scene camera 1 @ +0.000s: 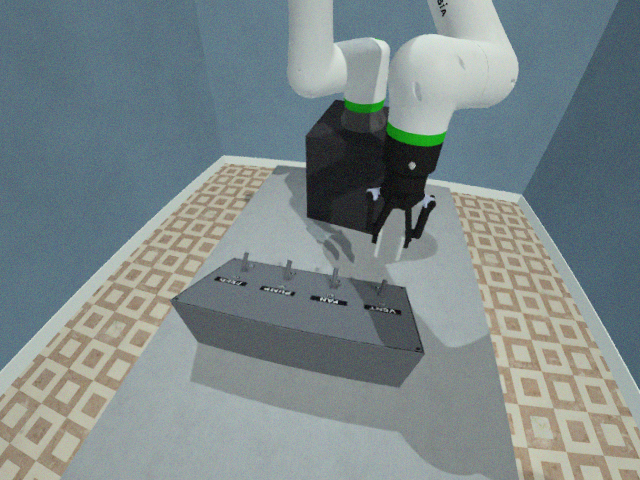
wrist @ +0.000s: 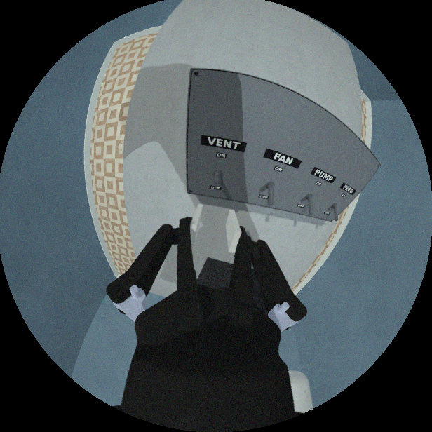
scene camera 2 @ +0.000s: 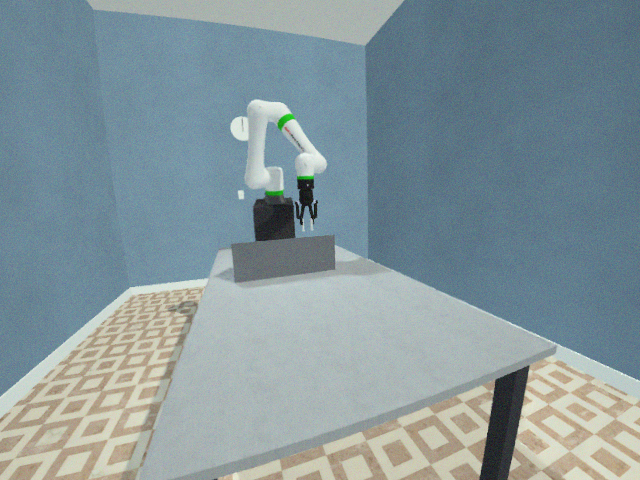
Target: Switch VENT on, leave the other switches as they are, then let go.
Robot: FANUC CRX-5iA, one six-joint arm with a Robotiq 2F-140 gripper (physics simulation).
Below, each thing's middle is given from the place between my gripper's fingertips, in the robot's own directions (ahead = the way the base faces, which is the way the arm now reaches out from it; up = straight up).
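Grey switch box (scene camera 1: 351, 330): 9 cm ahead of my hand, 19 cm to the right of it, 10 cm below it.
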